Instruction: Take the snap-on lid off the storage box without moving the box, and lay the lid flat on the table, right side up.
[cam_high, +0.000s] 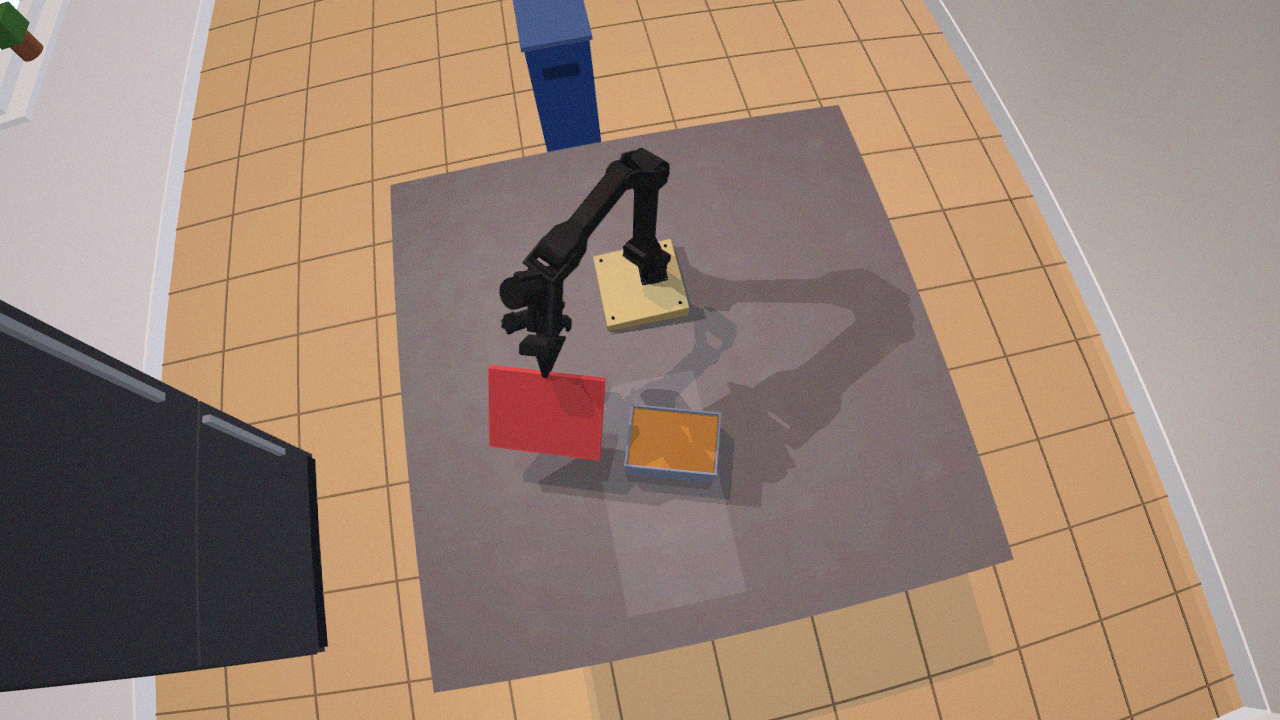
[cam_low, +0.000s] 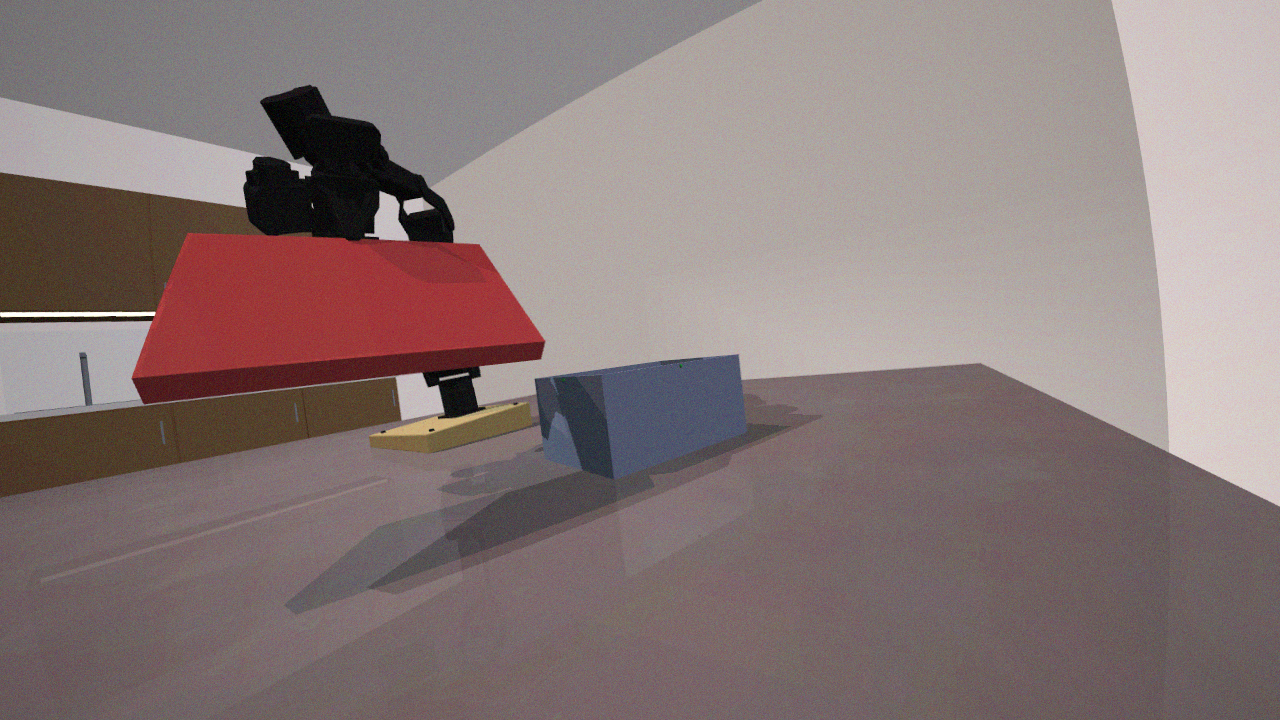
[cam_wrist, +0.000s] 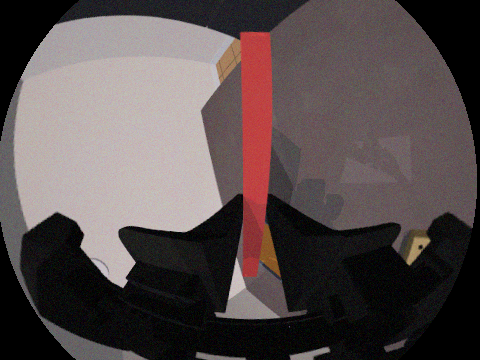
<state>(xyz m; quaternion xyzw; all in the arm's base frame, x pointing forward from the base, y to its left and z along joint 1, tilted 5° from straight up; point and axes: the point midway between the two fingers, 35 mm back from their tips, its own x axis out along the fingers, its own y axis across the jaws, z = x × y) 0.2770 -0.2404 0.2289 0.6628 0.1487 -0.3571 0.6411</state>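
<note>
Right now my gripper tip is 6 cm short of the red lid, 5 cm above it and 2 cm to the left of it. Also, from my gripper tip: storage box (23 cm to the left, 18 cm below, 14 cm ahead).
</note>
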